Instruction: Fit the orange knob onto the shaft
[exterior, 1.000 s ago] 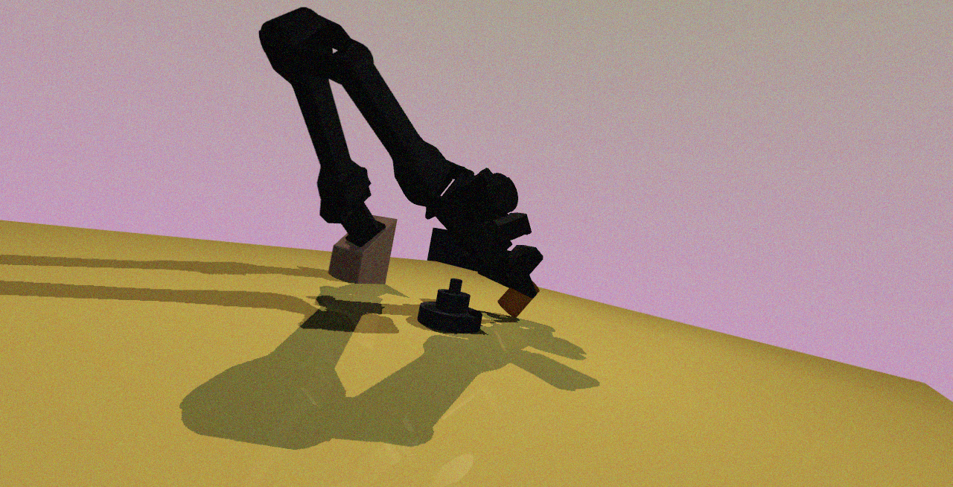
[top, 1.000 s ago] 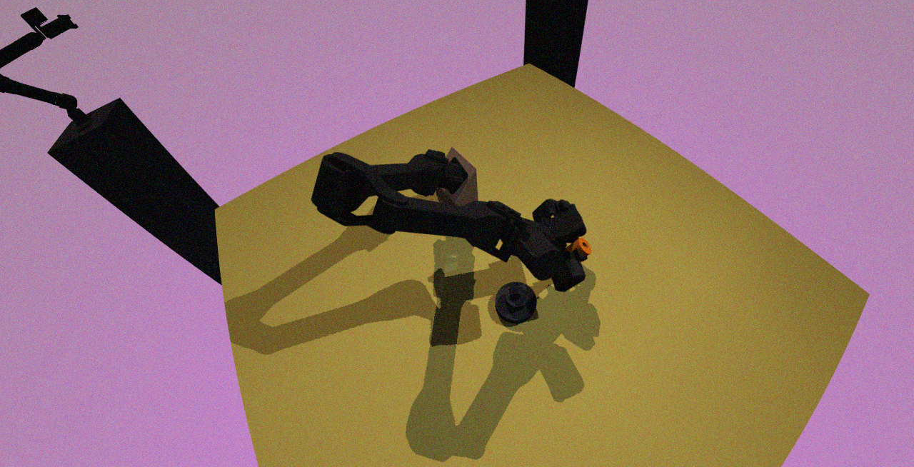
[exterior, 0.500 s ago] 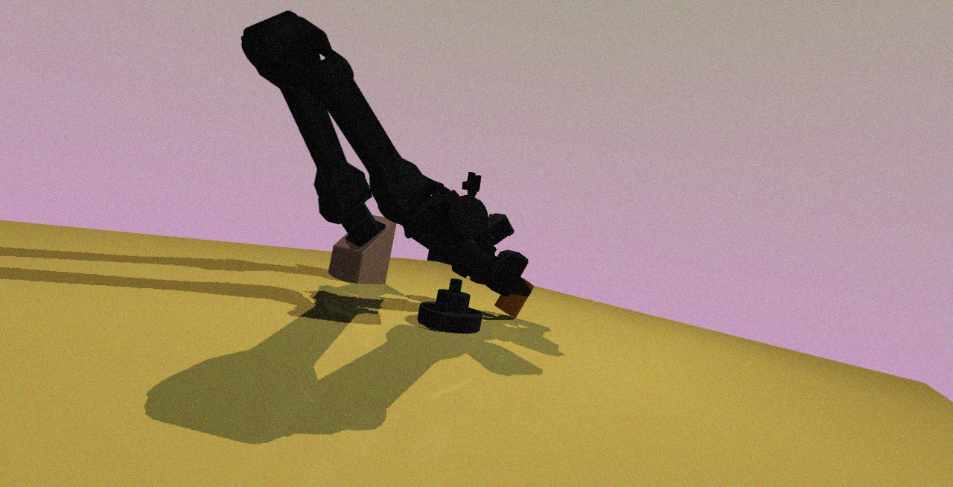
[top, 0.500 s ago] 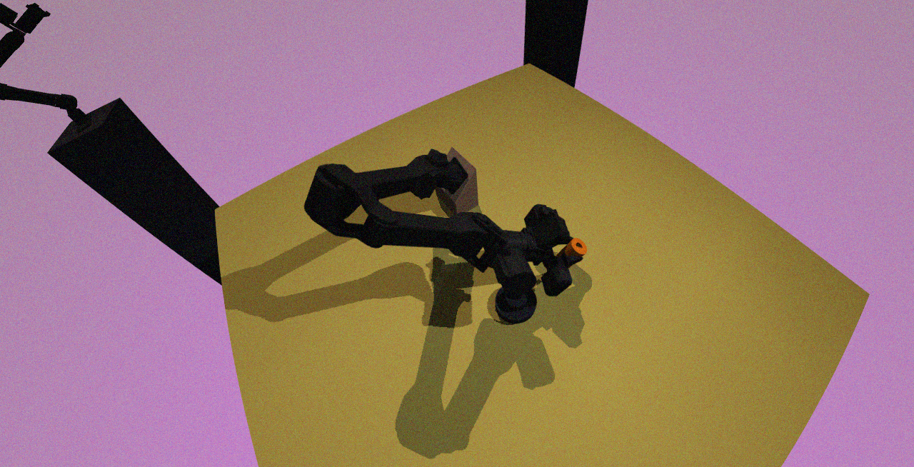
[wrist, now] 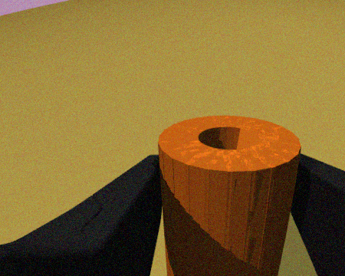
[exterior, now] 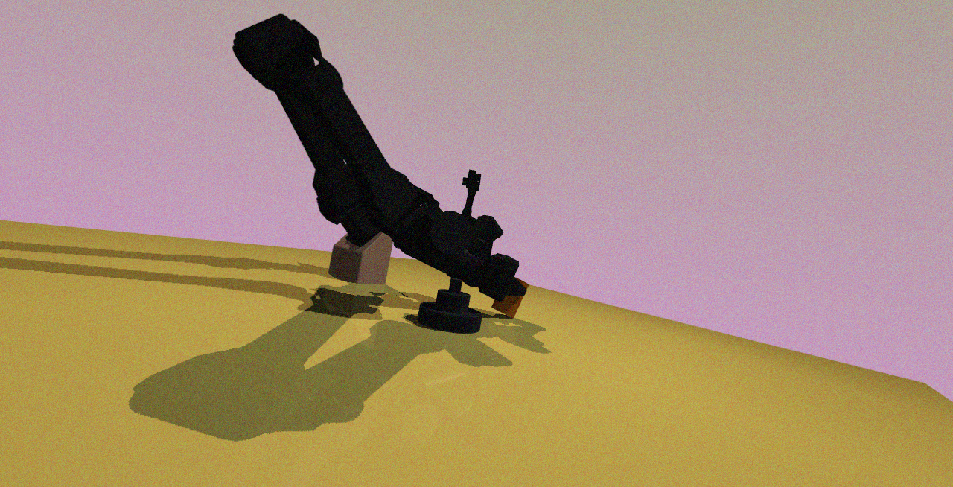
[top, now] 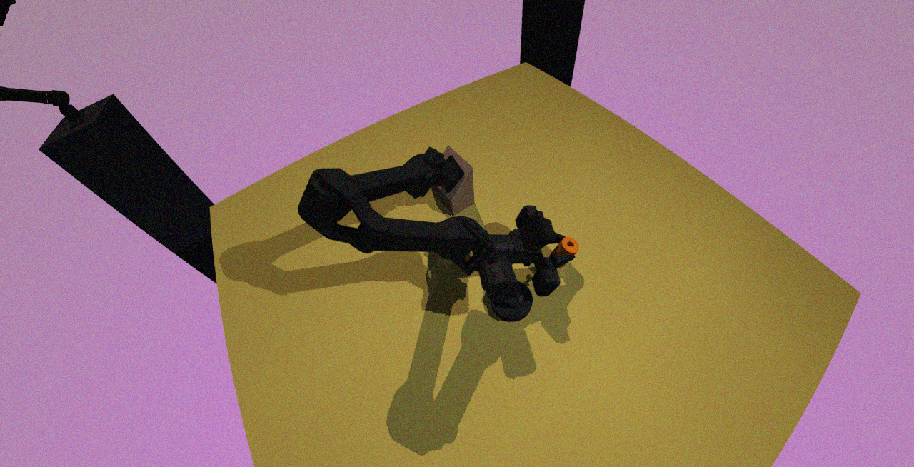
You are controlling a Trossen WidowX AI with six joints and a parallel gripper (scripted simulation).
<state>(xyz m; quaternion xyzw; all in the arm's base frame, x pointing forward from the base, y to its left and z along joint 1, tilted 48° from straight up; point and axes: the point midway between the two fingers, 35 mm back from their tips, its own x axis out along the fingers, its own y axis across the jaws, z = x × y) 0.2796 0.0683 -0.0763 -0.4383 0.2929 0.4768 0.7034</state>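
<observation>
The orange knob lies 10 mm to the right of my gripper tip, 10 mm below it and 10 mm behind it. From my gripper tip the other things lie so: dark pedestal (160 mm to the right, 20 mm below, 20 mm ahead).
</observation>
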